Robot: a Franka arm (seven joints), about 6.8 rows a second.
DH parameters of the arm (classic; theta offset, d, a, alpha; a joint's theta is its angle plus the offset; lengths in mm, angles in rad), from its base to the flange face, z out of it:
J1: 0 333 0 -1.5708
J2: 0 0 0 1.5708
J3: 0 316 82.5 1.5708
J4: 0 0 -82.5 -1.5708
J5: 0 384 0 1.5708
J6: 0 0 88 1.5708
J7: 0 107 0 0
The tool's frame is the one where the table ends.
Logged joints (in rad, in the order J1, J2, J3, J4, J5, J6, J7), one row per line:
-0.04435, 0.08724, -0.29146, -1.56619, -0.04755, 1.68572, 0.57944
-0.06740, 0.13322, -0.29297, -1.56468, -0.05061, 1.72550, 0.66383
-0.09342, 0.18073, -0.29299, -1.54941, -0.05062, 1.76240, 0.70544
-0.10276, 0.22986, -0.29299, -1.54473, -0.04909, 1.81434, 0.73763
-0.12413, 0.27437, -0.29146, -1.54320, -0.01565, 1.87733, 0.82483
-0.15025, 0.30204, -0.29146, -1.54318, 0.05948, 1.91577, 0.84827
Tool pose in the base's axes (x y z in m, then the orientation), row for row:
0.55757, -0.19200, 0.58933, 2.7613, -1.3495, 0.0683
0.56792, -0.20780, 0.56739, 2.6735, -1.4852, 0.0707
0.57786, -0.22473, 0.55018, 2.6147, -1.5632, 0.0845
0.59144, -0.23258, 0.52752, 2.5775, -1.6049, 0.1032
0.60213, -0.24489, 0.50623, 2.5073, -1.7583, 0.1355
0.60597, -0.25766, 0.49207, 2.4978, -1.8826, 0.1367
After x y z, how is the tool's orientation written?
As a rotation vector, in radians.
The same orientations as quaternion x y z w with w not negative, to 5 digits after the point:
0.89771, -0.43873, 0.02220, 0.03370
0.87319, -0.48508, 0.02309, 0.04121
0.85703, -0.51237, 0.02770, 0.04702
0.84726, -0.52756, 0.03392, 0.05174
0.81735, -0.57318, 0.04417, 0.03810
0.79781, -0.60131, 0.04366, 0.00540

